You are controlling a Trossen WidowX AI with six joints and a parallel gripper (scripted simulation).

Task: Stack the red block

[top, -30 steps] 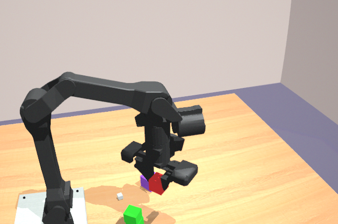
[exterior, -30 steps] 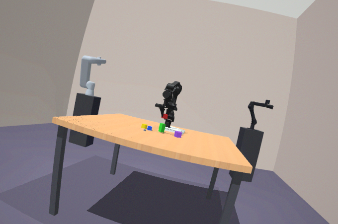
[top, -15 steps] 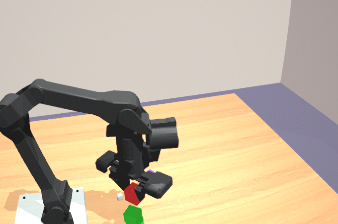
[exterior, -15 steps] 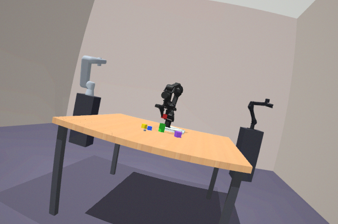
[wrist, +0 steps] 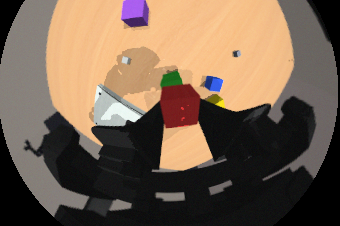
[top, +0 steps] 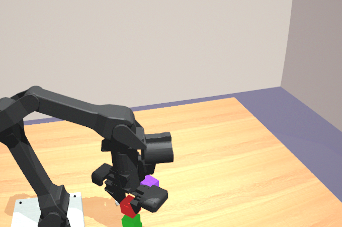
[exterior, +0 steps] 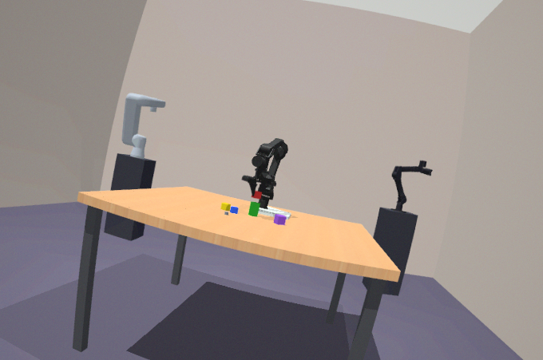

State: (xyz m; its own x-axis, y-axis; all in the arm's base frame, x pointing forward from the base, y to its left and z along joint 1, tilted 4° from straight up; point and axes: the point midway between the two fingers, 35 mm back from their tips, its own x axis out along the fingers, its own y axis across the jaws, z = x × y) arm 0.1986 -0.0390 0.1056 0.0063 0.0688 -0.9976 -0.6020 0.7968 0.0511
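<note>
Now: the blue block 9 cm to the right of my gripper tip, 9 cm below it and 5 cm ahead of it. From my gripper tip the other things lie so: red block: 1 cm above; then small white cube: 13 cm to the left, 10 cm below, 1 cm behind; then yellow block: 15 cm to the right, 9 cm below, 1 cm ahead.
</note>
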